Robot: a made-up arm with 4 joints. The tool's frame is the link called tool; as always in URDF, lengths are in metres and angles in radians.
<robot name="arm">
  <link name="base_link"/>
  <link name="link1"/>
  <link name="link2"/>
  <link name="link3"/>
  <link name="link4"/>
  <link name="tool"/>
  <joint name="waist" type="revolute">
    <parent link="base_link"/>
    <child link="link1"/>
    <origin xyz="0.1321 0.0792 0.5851"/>
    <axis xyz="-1 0 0"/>
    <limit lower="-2.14" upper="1.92" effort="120" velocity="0.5"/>
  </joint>
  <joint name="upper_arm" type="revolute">
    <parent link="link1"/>
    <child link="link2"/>
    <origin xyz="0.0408 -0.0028 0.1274"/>
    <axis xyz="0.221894 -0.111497 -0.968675"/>
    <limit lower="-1.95" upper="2.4" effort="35" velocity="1.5"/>
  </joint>
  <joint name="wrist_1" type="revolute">
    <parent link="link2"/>
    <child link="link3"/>
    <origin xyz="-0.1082 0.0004 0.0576"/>
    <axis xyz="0 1 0"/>
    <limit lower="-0.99" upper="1.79" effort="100" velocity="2.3"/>
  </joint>
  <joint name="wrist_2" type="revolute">
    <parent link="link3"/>
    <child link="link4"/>
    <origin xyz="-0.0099 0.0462 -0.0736"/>
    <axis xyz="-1 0 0"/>
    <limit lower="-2.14" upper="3.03" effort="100" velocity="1.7"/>
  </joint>
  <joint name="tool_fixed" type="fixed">
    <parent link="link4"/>
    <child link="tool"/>
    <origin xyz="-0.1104 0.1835 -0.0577"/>
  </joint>
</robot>
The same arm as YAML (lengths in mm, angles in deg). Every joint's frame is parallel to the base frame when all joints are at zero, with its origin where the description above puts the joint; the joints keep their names.
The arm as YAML. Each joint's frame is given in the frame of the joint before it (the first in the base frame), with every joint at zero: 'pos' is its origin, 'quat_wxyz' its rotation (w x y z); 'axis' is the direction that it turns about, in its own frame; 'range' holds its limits. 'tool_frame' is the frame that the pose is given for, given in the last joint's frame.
length_unit: mm
angle_unit: deg
joints:
  - joint: waist
    pos: [132.1, 79.2, 585.1]
    quat_wxyz: [1.0, 0.0, 0.0, 0.0]
    axis: [-1.0, 0.0, 0.0]
    range: [-122.61, 110.01]
  - joint: upper_arm
    pos: [40.8, -2.8, 127.4]
    quat_wxyz: [1.0, 0.0, 0.0, 0.0]
    axis: [0.221894, -0.111497, -0.968675]
    range: [-111.73, 137.51]
  - joint: wrist_1
    pos: [-108.2, 0.4, 57.6]
    quat_wxyz: [1.0, 0.0, 0.0, 0.0]
    axis: [0.0, 1.0, 0.0]
    range: [-56.72, 102.56]
  - joint: wrist_2
    pos: [-9.9, 46.2, -73.6]
    quat_wxyz: [1.0, 0.0, 0.0, 0.0]
    axis: [-1.0, 0.0, 0.0]
    range: [-122.61, 173.61]
tool_frame:
  pos: [-110.4, 183.5, -57.7]
  quat_wxyz: [1.0, 0.0, 0.0, 0.0]

